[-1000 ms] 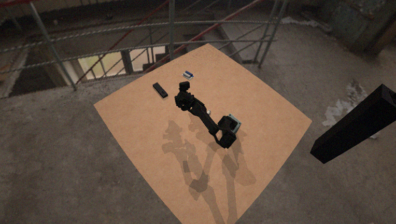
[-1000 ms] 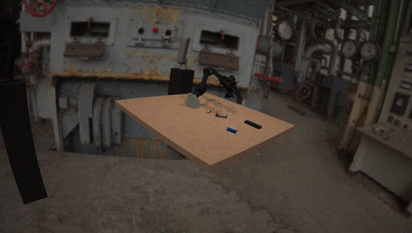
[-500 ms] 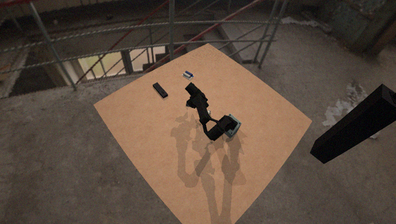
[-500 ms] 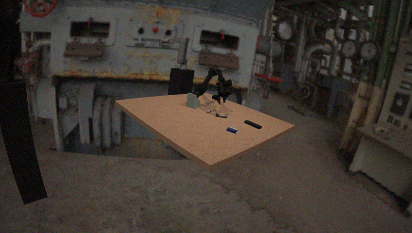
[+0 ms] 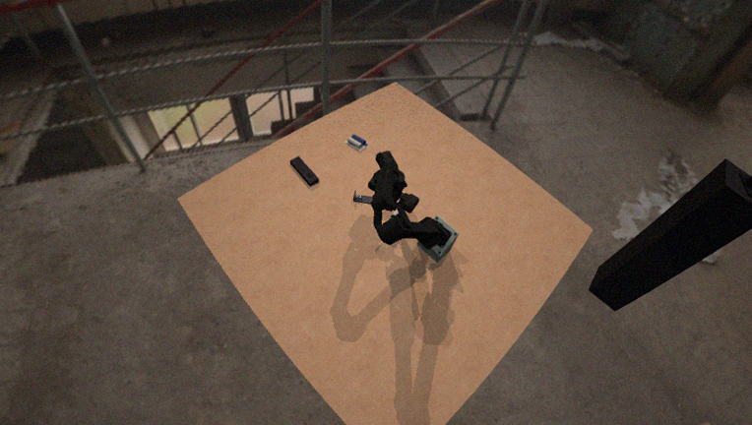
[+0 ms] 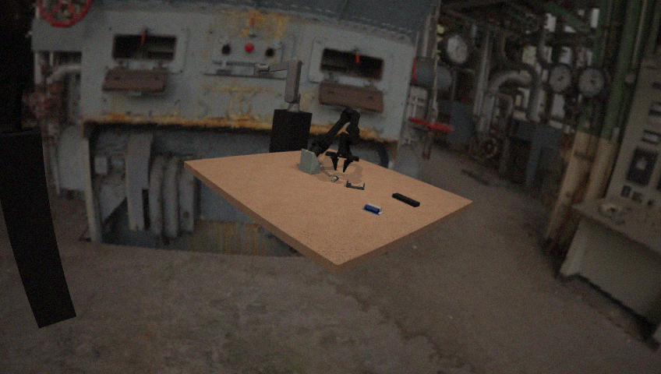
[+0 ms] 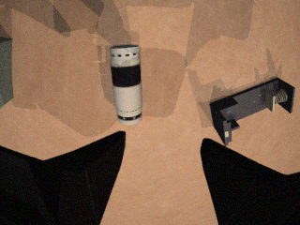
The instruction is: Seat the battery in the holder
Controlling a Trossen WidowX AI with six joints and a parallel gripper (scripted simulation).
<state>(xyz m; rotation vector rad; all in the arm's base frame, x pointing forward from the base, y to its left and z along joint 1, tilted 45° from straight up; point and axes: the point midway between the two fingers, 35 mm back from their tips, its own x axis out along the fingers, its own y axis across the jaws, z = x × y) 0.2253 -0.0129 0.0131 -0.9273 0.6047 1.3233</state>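
The battery is 3 cm behind my gripper tip, 1 cm to the left of it and 5 cm below it.
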